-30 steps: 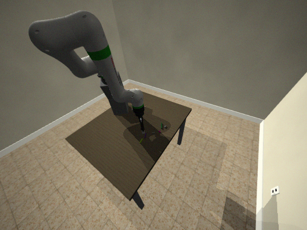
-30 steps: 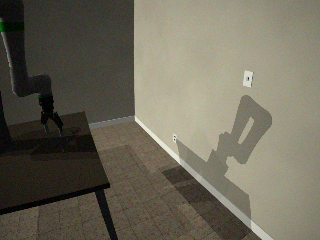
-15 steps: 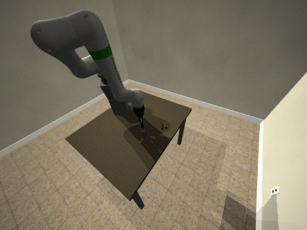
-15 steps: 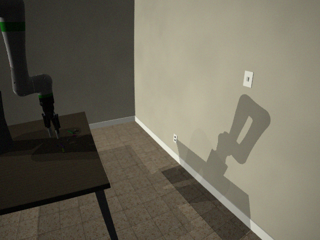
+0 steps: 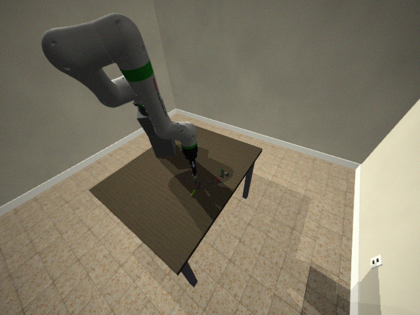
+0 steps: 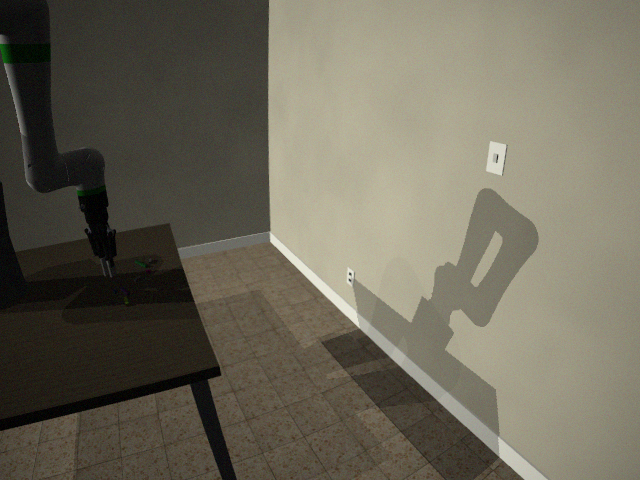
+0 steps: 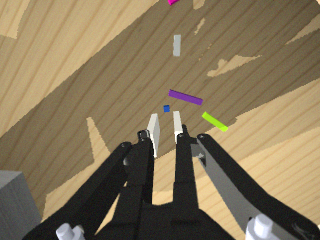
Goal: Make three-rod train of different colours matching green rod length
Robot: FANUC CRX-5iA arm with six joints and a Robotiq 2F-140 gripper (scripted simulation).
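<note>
Right now the blue rod is 10 cm below my hand. Also, from my hand: magenta rod 12 cm ahead, 12 cm to the left, 10 cm below; lime rod 5 cm ahead, 8 cm to the right, 10 cm below; purple rod 4 cm ahead, 1 cm to the right, 10 cm below.
</note>
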